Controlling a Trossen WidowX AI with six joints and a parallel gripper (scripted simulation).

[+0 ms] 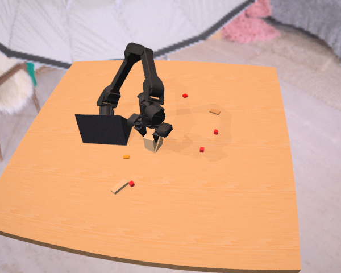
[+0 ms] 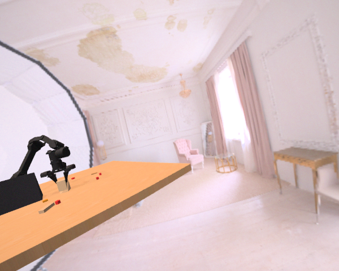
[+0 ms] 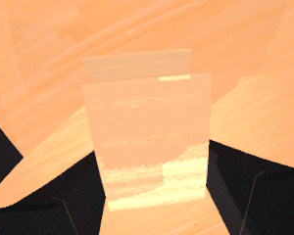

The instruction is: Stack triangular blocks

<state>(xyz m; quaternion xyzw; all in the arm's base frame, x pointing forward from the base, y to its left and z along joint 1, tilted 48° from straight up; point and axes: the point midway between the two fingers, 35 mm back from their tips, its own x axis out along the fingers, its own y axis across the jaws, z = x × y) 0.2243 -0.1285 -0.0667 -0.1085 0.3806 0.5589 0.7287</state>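
My gripper tip is 4 cm above the triangular block, 3 cm to the right of it and 1 cm short of it. Round my gripper tip: orange piece 11 cm behind, 5 cm to the right, 5 cm below.
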